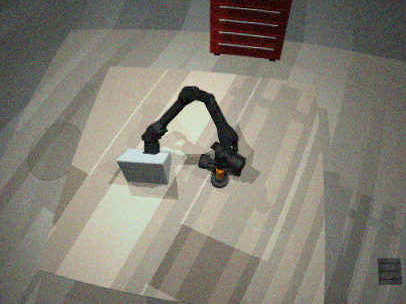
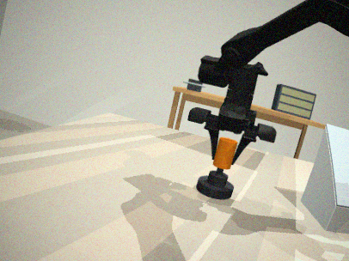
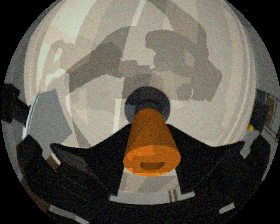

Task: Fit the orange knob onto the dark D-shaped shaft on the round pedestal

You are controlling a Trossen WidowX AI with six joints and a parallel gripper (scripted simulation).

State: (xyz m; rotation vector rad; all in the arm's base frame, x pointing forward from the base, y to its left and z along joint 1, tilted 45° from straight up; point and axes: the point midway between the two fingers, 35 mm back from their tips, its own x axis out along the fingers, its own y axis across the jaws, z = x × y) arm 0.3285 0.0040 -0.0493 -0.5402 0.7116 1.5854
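Right now my gripper tip is 2 cm below the orange knob. The rest, counted from my gripper tip: dark round pedestal: 4 cm below.
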